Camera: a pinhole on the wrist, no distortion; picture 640 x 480 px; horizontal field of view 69.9 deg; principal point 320.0 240.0 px. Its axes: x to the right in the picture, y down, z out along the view. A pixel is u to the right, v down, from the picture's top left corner.
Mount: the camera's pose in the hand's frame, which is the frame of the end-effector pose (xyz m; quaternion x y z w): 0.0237 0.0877 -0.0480 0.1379 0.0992 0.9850 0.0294
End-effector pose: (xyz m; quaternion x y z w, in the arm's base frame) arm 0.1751 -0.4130 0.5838 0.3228 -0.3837 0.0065 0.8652
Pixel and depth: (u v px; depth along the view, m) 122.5 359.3 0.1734
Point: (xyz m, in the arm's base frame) 0.1884 -0.4506 0.7694
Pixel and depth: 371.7 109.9 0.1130
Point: 0.1329 -0.3426 0.7188
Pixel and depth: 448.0 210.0 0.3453
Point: -0.0497 -0.4430 0.8517
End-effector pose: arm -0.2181 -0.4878 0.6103 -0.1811 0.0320 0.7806 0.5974
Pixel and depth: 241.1 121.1 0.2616
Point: -0.4798 -0.3680 0.6927
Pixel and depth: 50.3 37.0 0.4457
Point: -0.6947 -0.1418 0.6674
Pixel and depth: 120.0 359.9 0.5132
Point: -0.4313 -0.0423 0.8597
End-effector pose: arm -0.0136 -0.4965 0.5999 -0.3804 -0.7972 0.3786 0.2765
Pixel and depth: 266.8 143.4 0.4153
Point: -0.2482 -0.3613 0.2522
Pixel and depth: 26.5 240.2 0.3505
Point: -0.3104 -0.2525 0.4175
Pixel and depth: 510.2 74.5 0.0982
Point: 0.0014 -0.4438 0.4574
